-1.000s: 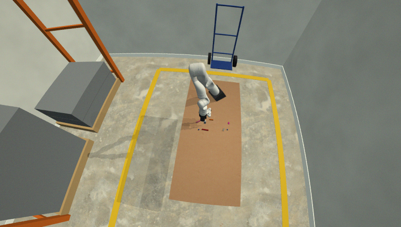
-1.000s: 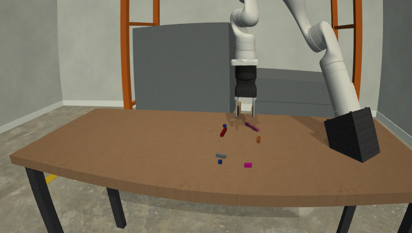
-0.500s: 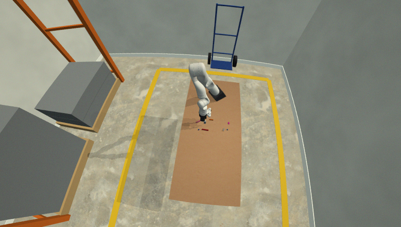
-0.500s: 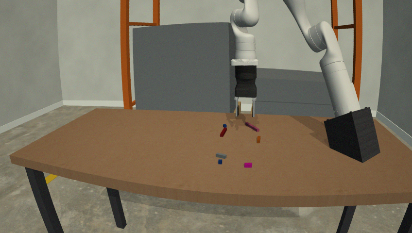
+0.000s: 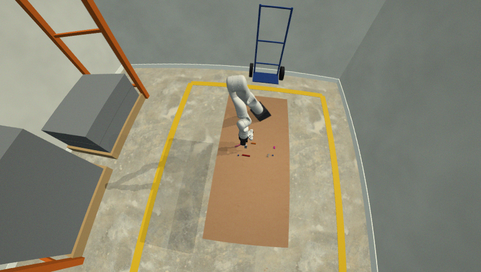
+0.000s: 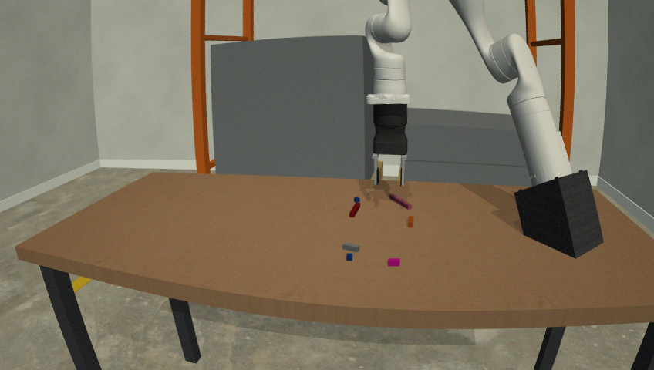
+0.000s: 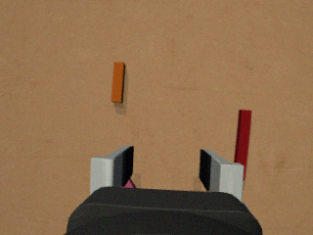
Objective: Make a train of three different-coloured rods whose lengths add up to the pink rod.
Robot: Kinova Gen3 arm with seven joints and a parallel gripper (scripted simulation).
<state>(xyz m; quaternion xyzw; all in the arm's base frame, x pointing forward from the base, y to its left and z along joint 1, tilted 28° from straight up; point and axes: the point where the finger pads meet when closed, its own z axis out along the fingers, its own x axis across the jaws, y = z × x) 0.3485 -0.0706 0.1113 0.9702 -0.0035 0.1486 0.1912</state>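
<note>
The magenta rod is 10 mm behind my hand, 260 mm to the left of it and 80 mm below it. Also, from my hand: red rod: 80 mm ahead, 10 mm to the left, 80 mm below; orange rod: 50 mm behind, 70 mm to the left, 80 mm below; pink rod: 30 mm behind, 60 mm to the right, 80 mm below.
</note>
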